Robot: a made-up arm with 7 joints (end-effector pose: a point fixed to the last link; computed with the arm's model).
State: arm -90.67 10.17 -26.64 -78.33 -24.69 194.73 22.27
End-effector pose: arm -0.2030 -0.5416 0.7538 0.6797 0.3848 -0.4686 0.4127
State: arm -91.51 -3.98 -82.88 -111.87 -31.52 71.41 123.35
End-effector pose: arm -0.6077 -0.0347 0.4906 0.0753 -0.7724 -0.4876 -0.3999
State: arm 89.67 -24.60 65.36 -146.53 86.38 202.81 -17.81
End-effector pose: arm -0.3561 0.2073 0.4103 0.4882 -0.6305 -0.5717 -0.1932
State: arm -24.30 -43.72 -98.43 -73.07 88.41 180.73 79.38
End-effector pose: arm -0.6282 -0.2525 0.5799 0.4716 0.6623 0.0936 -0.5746
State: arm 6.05 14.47 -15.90 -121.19 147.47 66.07 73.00
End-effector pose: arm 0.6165 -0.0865 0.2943 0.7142 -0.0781 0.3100 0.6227
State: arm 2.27 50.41 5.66 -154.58 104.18 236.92 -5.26
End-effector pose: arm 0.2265 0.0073 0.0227 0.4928 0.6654 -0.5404 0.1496
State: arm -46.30 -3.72 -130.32 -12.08 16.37 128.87 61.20
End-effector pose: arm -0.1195 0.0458 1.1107 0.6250 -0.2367 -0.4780 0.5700
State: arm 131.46 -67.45 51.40 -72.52 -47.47 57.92 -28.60
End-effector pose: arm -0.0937 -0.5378 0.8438 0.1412 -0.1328 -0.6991 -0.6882
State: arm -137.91 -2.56 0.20 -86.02 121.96 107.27 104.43
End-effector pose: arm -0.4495 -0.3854 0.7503 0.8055 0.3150 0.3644 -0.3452
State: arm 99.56 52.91 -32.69 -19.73 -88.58 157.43 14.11
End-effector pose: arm -0.0797 0.7314 0.6189 0.1996 0.1001 0.5038 0.8344
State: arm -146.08 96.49 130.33 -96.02 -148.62 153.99 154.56
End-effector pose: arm -0.0486 -0.5443 0.6626 0.2514 0.0413 0.5482 -0.7966
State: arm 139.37 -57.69 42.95 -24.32 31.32 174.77 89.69
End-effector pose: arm 0.3912 -0.4411 0.8296 0.5159 0.2790 -0.2303 0.7765
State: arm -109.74 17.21 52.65 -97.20 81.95 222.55 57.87
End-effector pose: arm 0.2066 -0.5454 0.5360 0.2122 0.3953 0.6988 -0.5571
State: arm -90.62 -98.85 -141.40 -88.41 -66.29 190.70 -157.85
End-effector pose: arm -0.3790 0.3829 -0.1473 0.1765 0.8193 -0.4034 -0.3674
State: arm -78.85 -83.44 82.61 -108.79 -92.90 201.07 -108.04
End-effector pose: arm 0.4782 0.3584 0.3306 0.3515 -0.5932 0.5358 -0.4873
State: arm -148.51 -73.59 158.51 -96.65 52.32 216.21 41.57
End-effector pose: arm 0.5545 0.0664 -0.0453 0.0343 -0.7328 0.4687 -0.4920
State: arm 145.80 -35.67 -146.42 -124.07 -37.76 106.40 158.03
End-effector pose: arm 0.5739 0.0190 0.1059 0.3634 0.3938 -0.8442 0.0142
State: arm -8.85 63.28 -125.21 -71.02 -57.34 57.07 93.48
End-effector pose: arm 0.2552 -0.4837 0.8506 0.7261 -0.5621 -0.3958 0.0116
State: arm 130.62 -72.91 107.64 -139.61 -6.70 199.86 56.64
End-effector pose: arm -0.2729 -0.4153 0.1712 0.5261 0.3428 -0.7740 -0.0808
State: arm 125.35 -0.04 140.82 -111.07 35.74 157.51 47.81
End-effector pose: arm -0.0774 -0.5967 0.5736 0.0553 -0.0850 0.8966 -0.4310
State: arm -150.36 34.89 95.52 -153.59 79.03 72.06 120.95
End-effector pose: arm 0.3004 -0.3059 0.2455 0.3279 0.0536 0.3992 0.8545
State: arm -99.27 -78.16 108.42 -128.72 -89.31 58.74 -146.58
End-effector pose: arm 0.5520 0.0088 0.1704 0.1078 -0.0571 0.0617 0.9906
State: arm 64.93 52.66 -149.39 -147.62 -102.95 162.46 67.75
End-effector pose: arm 0.1483 -0.3264 0.5388 0.7201 0.6200 -0.3084 0.0435
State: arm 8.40 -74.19 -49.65 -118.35 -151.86 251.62 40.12
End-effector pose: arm -0.0502 -0.3684 0.6548 0.2723 0.4199 0.5636 0.6572
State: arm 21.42 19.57 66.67 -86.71 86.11 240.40 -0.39
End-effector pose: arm 0.1716 0.5319 0.6237 0.5315 -0.6668 0.4244 -0.3045
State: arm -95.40 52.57 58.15 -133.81 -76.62 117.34 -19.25
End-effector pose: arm 0.4595 -0.2308 0.1099 0.0027 -0.9247 -0.3430 0.1649
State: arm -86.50 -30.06 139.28 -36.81 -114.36 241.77 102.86
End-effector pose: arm 0.1238 0.5363 0.7540 0.3357 -0.2516 -0.7792 -0.4657
